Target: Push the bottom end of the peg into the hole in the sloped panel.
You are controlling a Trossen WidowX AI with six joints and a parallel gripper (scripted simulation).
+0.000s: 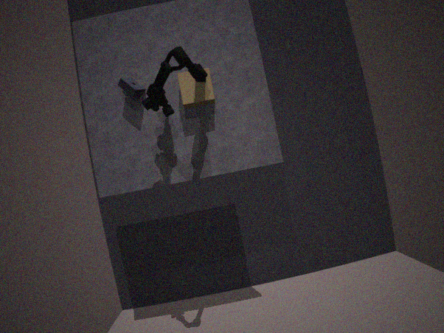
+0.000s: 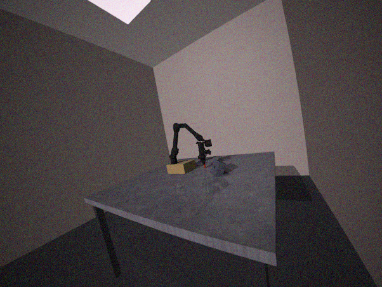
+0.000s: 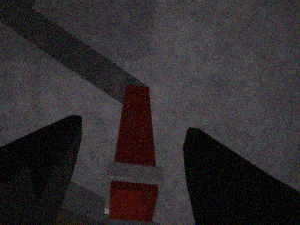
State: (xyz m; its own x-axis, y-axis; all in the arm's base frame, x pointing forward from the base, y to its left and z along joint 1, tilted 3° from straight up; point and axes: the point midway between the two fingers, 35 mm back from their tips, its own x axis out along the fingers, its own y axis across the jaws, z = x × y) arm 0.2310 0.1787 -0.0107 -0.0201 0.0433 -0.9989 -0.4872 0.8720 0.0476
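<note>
The red square peg lies 20 mm above my gripper tip. Also, from my gripper tip: dark sloped panel 240 mm ahead, 130 mm to the right.
</note>
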